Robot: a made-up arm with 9 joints. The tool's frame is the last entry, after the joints. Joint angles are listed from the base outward. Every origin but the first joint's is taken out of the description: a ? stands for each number. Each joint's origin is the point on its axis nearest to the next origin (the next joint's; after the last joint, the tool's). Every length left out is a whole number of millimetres.
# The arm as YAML. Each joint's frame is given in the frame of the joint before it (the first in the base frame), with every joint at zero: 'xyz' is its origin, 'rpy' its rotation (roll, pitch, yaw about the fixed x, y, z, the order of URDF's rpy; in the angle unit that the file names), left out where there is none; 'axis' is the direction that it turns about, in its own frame. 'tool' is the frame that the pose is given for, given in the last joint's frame.
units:
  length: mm
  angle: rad
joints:
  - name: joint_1
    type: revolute
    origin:
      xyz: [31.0, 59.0, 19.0]
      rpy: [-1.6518, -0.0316, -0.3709]
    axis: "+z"
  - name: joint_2
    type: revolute
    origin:
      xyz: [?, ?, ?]
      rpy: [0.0, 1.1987, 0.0]
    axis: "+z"
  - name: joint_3
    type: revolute
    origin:
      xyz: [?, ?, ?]
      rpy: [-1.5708, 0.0, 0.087]
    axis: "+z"
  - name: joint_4
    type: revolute
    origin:
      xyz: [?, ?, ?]
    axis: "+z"
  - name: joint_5
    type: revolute
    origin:
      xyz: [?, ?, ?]
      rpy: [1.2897, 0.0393, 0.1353]
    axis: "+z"
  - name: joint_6
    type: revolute
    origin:
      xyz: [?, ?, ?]
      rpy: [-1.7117, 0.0, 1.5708]
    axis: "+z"
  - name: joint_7
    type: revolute
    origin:
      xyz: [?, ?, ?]
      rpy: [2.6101, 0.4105, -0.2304]
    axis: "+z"
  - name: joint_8
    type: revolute
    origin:
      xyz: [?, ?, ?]
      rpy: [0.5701, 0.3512, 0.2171]
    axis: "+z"
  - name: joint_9
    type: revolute
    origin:
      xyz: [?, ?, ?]
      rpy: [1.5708, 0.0, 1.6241]
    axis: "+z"
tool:
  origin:
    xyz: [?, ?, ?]
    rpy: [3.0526, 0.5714, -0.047]
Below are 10 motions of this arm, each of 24 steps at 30 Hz.
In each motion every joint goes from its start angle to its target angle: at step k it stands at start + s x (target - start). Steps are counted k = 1, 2, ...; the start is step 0. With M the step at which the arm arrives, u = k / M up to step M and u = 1 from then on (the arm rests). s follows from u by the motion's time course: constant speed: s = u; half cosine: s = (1 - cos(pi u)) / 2; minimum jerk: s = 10 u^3 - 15 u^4 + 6 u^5.
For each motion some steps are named. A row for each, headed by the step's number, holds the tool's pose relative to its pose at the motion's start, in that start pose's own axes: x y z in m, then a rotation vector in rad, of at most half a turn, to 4 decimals.
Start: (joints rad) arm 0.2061 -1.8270 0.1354 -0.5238 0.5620 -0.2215 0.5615 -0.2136 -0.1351
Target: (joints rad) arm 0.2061 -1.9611 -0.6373 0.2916 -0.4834 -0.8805 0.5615 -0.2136 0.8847
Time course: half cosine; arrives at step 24
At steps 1, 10, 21, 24:
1: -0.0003 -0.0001 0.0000 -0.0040 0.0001 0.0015
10: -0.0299 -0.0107 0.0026 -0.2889 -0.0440 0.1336
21: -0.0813 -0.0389 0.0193 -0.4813 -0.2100 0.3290
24: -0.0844 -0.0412 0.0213 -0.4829 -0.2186 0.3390

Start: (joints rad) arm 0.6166 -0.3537 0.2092 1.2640 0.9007 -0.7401 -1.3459 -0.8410 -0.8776
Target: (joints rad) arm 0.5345 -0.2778 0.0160 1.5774 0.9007 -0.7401 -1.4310 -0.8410 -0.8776
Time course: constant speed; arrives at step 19
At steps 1, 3, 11, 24:
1: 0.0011 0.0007 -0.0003 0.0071 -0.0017 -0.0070
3: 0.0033 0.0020 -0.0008 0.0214 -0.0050 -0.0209
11: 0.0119 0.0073 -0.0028 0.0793 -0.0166 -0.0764
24: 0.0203 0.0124 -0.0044 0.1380 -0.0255 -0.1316

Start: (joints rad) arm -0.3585 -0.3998 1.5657 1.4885 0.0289 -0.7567 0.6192 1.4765 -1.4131
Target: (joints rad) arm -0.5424 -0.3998 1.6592 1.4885 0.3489 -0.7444 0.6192 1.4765 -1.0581
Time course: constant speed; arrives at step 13
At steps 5, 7, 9, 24:
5: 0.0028 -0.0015 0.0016 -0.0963 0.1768 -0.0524
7: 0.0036 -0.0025 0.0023 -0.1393 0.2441 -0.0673
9: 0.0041 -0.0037 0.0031 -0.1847 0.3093 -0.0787
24: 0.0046 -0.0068 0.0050 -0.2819 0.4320 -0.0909

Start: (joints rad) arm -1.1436 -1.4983 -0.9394 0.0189 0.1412 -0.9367 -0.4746 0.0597 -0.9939
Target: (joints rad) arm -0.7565 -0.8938 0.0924 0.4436 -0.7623 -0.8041 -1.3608 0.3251 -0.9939
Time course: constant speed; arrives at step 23
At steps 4, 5, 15, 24:
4: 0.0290 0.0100 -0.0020 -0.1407 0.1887 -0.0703
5: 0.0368 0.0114 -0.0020 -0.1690 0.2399 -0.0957
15: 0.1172 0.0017 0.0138 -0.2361 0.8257 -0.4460
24: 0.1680 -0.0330 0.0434 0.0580 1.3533 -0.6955

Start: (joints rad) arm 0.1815 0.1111 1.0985 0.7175 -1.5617 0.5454 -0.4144 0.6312 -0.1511
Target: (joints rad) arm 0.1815 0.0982 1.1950 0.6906 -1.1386 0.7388 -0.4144 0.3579 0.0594
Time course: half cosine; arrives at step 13
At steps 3, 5, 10, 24:
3: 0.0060 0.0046 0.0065 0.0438 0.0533 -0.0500
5: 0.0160 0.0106 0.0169 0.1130 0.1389 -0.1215
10: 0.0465 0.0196 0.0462 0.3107 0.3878 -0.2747
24: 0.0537 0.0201 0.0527 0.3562 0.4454 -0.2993

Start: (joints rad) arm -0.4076 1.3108 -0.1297 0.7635 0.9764 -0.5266 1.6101 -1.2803 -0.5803
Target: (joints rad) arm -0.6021 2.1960 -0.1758 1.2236 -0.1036 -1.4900 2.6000 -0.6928 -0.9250
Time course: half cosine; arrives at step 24
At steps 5, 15, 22, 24:
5: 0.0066 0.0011 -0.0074 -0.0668 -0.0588 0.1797
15: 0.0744 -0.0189 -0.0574 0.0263 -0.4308 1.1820
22: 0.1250 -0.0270 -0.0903 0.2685 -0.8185 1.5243
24: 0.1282 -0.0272 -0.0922 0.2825 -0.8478 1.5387

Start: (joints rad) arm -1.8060 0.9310 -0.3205 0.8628 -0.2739 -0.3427 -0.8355 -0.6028 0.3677
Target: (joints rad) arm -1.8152 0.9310 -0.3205 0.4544 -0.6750 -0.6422 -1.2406 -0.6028 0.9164
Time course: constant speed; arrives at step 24
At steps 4, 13, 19, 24:
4: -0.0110 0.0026 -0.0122 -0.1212 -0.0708 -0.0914
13: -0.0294 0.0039 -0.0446 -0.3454 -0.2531 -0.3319
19: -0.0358 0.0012 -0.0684 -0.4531 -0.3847 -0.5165
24: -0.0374 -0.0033 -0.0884 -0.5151 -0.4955 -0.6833

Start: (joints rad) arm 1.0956 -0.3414 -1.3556 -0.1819 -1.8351 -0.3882 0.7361 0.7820 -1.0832
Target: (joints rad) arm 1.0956 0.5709 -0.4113 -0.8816 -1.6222 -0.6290 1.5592 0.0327 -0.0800
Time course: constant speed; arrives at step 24
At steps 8, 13, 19, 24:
8: -0.0190 -0.0294 0.0068 -0.2868 0.1368 -0.2438
13: -0.0292 -0.0542 0.0135 -0.4716 0.1975 -0.3503
19: -0.0385 -0.0888 0.0260 -0.6897 0.2499 -0.4326
24: -0.0423 -0.1203 0.0408 -0.8655 0.2816 -0.4646

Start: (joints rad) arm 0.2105 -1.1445 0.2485 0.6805 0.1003 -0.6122 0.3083 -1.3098 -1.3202
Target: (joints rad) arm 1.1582 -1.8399 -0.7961 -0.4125 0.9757 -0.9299 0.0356 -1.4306 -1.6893
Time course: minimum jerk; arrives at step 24
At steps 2, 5, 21, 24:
2: -0.0011 0.0016 0.0005 0.0078 0.0035 0.0119
5: -0.0149 0.0195 0.0076 0.1042 0.0437 0.1480
21: -0.1604 0.0036 0.2489 2.4329 0.9142 1.0022
24: -0.1595 0.0009 0.2510 2.4745 0.9441 0.9856

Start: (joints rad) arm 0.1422 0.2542 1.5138 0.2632 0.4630 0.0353 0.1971 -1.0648 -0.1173
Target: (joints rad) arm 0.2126 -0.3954 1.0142 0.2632 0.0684 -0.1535 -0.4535 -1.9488 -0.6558
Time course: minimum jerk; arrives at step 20
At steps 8, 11, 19, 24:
8: 0.0063 -0.0031 -0.0085 -0.1048 0.3257 0.1824
11: 0.0175 -0.0057 -0.0213 -0.1986 0.5679 0.2085
19: 0.0419 -0.0171 -0.0438 -0.2766 0.7794 0.0427
24: 0.0420 -0.0172 -0.0439 -0.2767 0.7796 0.0420

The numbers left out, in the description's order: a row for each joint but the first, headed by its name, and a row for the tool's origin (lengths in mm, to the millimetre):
joint_2: -65.0 147.0 0.0
joint_3: -113.0 35.0 0.0
joint_4: 30.0 10.0 0.0
joint_5: -43.0 48.0 0.0
joint_6: -90.0 85.0 0.0
joint_7: -62.0 -95.0 0.0
joint_8: 22.0 15.0 0.0
joint_9: -9.0 -21.0 0.0
tool: -40.0 -20.0 0.0

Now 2 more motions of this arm.
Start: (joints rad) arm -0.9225 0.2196 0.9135 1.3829 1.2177 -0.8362 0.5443 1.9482 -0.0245
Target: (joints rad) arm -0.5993 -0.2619 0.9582 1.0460 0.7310 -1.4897 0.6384 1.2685 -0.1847
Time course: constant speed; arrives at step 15
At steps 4, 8, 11, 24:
4: 0.0207 0.0125 -0.0214 0.0250 0.0403 -0.1847
8: 0.0467 0.0160 -0.0436 0.0618 0.0555 -0.3816
11: 0.0679 0.0109 -0.0600 0.0950 0.0473 -0.5341
24: 0.0950 -0.0079 -0.0802 0.1426 0.0073 -0.7390

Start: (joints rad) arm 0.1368 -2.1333 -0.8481 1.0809 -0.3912 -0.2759 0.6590 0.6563 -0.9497
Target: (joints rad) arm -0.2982 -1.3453 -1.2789 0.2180 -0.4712 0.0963 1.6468 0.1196 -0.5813
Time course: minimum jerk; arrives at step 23
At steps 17, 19, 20, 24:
17: 0.1000 -0.0251 -0.0932 0.2389 -1.1621 -0.7541
19: 0.1009 -0.0306 -0.0987 0.2703 -1.2614 -0.7581
20: 0.1008 -0.0322 -0.1002 0.2800 -1.2895 -0.7571
24: 0.1007 -0.0335 -0.1015 0.2883 -1.3127 -0.7555

